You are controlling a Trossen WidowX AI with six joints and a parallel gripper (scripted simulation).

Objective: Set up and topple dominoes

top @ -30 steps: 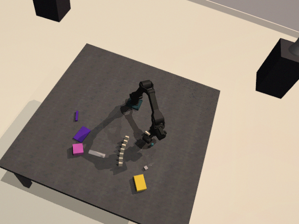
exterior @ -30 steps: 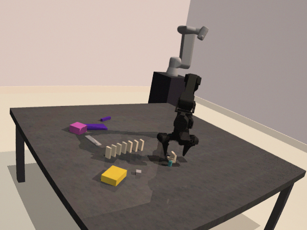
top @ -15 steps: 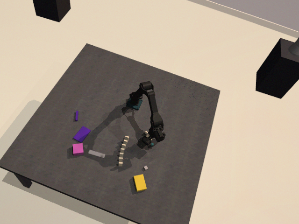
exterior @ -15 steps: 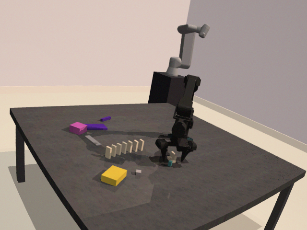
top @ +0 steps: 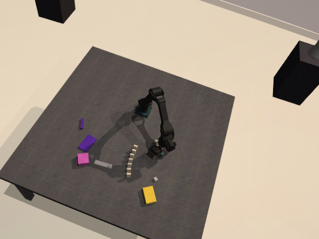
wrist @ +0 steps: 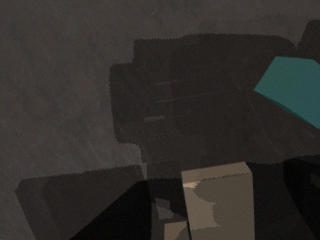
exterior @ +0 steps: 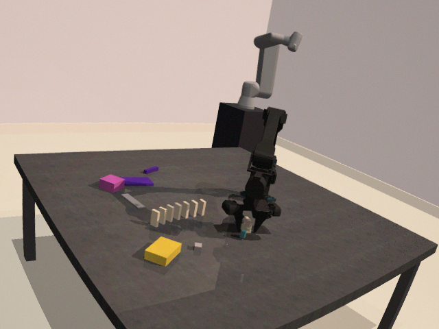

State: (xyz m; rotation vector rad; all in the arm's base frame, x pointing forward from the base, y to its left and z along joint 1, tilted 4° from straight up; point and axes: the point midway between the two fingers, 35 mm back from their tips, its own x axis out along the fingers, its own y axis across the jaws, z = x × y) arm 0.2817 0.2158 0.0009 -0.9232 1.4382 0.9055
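My gripper tip is now 40 mm short of the teal cube, 20 mm to the right of it and 10 mm below it. The rest, counted from my gripper tip: yellow block: 340 mm ahead, 20 mm to the left, 10 mm above; small grey cube: 230 mm ahead, 30 mm to the left, 10 mm above; grey strip: 240 mm ahead, 330 mm to the right.
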